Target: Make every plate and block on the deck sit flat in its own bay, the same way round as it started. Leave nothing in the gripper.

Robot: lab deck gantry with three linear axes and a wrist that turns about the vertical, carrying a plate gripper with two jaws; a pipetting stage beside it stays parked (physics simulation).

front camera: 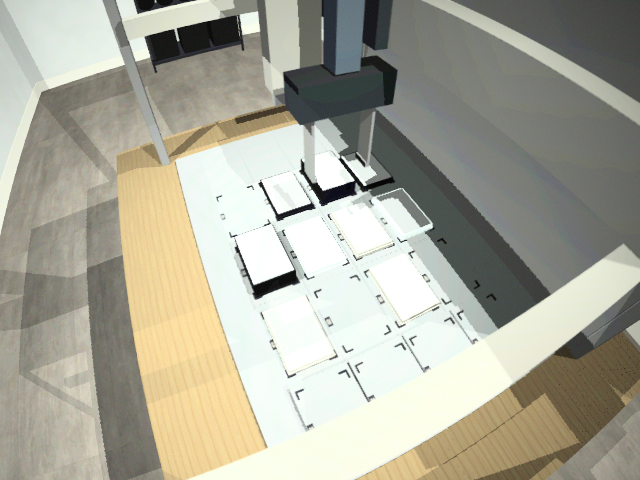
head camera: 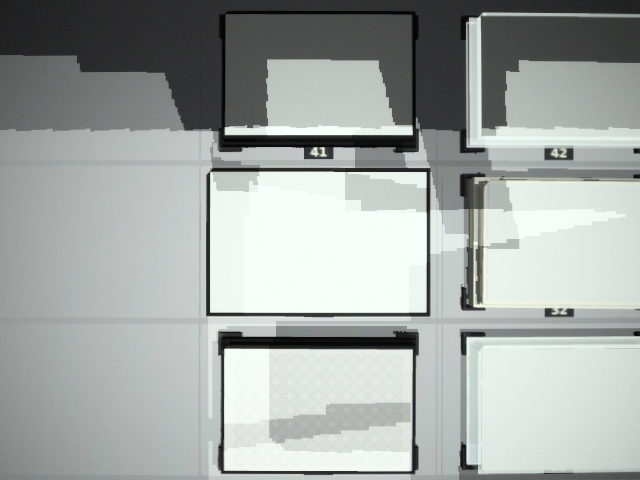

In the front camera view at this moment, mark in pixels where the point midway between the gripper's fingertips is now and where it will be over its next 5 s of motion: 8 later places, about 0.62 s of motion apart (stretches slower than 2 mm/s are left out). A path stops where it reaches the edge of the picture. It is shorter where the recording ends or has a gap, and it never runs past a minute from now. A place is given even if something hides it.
My gripper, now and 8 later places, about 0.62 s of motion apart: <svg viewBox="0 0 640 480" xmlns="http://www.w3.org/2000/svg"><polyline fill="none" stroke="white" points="337,168 312,233 254,280 283,355 299,381 333,260 366,174 367,176 365,187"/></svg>
